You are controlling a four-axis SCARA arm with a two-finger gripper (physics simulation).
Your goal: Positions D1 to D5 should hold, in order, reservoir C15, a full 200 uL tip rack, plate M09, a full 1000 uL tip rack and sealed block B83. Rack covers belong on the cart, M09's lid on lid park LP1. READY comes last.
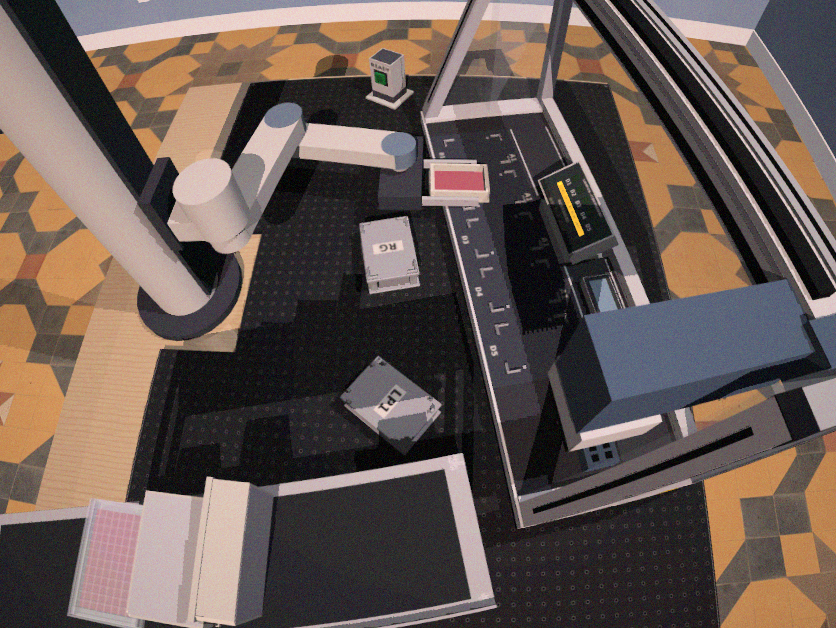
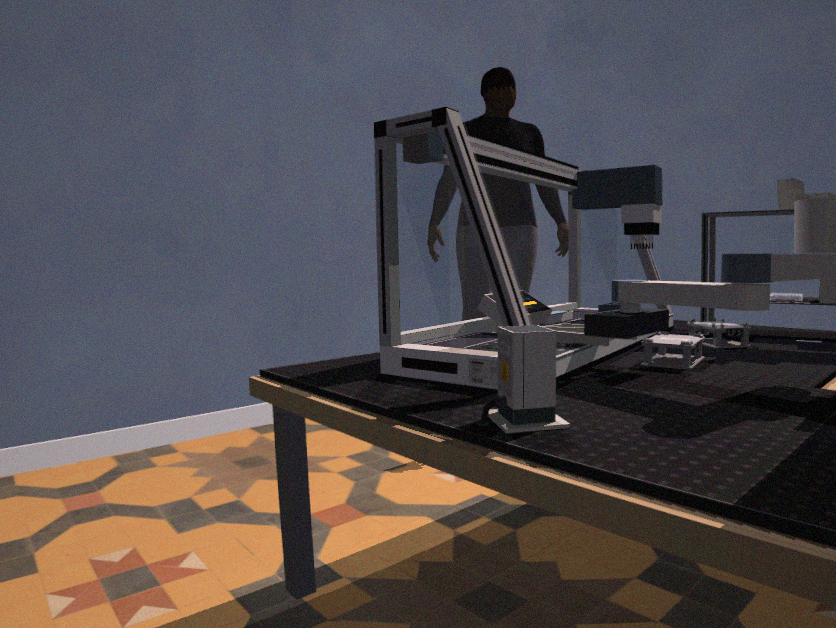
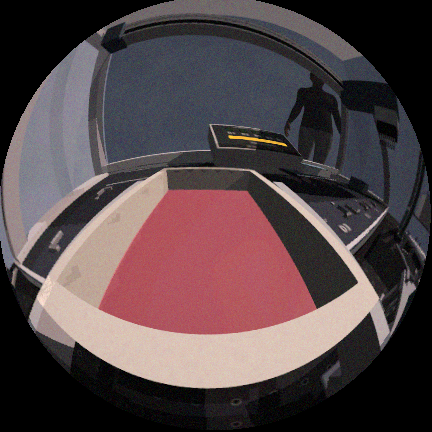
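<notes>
The pale, open reservoir with pink liquid [image 1: 458, 181] [image 3: 215, 260] is level between the two pale fingers of my gripper [image 1: 456, 181]. The gripper is shut on it. It hangs over the D1–D2 end of the deck [image 1: 520, 398]; its height above the deck and exact position over a place cannot be told. Corner marks for D3, D4 and D5 show without labware on them. LP1 [image 1: 389, 404] is a grey stand bearing no lid. The READY box [image 1: 387, 75] [image 2: 527, 375] stands beyond the arm. A pink-gridded rack [image 1: 108, 561] and two pale boxes [image 1: 165, 554] [image 1: 226, 550] are at the lower left.
The RG stand [image 1: 388, 250] is beside the deck. The tilted screen [image 1: 577, 209] [image 3: 252, 139] is at the deck's far side. A blue pipetting head [image 1: 696, 358] [image 2: 618, 187] hangs beyond D5. Frame posts [image 2: 387, 236] rise at the deck's ends. A person [image 2: 506, 162] [image 3: 315, 115] stands behind.
</notes>
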